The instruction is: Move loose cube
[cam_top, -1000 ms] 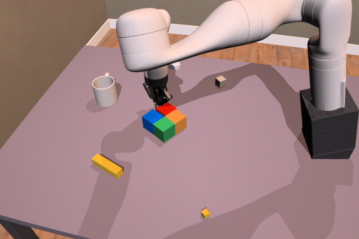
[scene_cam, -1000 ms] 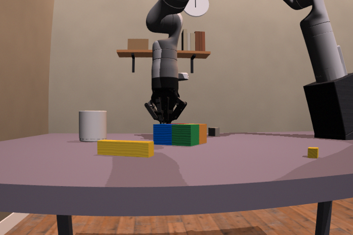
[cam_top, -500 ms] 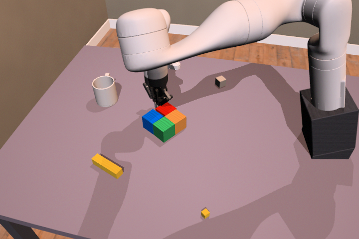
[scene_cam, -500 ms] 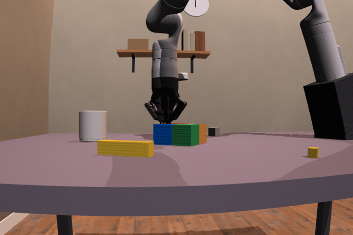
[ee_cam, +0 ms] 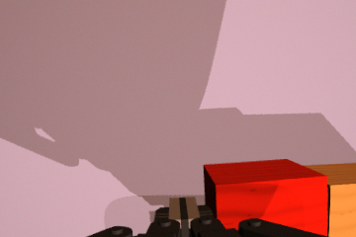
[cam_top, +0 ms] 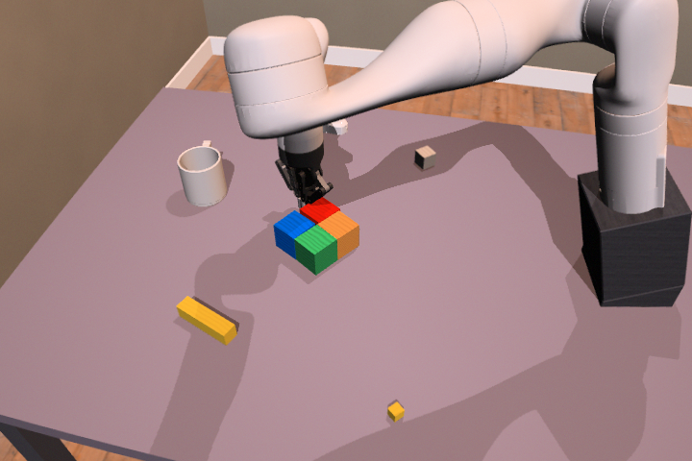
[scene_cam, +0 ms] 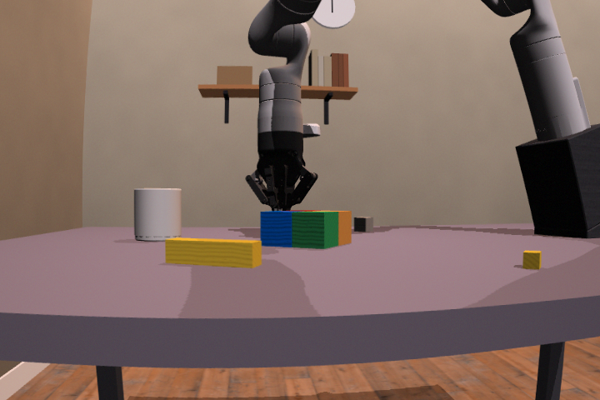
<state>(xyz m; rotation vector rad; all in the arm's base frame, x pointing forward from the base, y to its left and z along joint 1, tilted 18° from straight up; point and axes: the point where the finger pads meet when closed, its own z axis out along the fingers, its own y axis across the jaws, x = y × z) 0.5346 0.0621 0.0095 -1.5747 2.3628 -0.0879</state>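
Now: hand 40 mm past the red cube, 20 mm to the right of it and 10 mm above it. Also, from my hand: orange cube 80 mm behind, 40 mm to the left, 10 mm below; blue cube 70 mm to the left, 10 mm below, 10 mm behind; green cube 90 mm to the left, 60 mm behind, 10 mm below.
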